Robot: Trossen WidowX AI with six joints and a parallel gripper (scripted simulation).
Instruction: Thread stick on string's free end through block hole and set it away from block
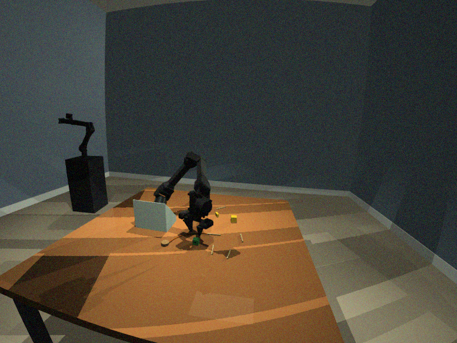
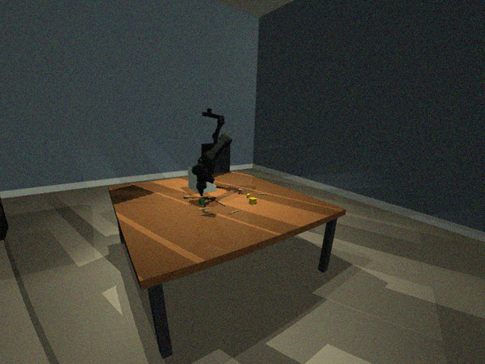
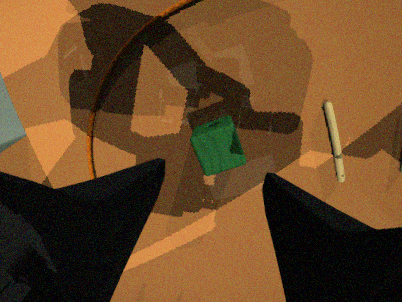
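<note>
The green block is 40 mm below my gripper tip. The rest, counted from my gripper tip: yellow cube: 270 mm to the left, 210 mm ahead, 40 mm below; then round wooden button: 150 mm behind, 50 mm below, 20 mm to the right; then thin pale stick: 100 mm to the left, 70 mm ahead, 60 mm below.
</note>
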